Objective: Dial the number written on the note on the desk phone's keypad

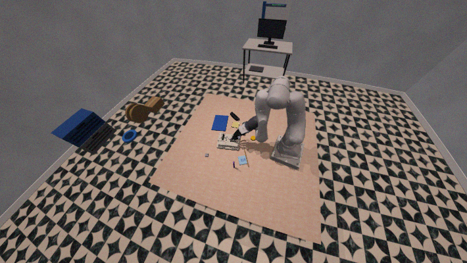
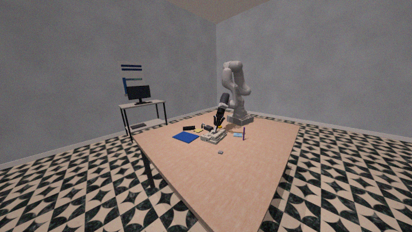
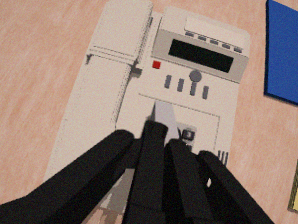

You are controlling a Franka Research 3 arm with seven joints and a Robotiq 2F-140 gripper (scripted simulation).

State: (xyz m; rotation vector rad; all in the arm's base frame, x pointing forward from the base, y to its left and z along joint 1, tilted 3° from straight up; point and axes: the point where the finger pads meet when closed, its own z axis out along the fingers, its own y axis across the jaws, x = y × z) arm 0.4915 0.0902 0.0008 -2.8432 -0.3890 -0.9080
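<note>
Now: hand 60 mm to the right of the handset, 30 mm above it and 10 mm short of it. Round my hand: pencil: 200 mm behind, 110 mm to the left, 60 mm below; then purple pen: 240 mm to the left, 130 mm behind, 10 mm below; then yellow disc: 180 mm behind, 130 mm to the right, 60 mm below.
</note>
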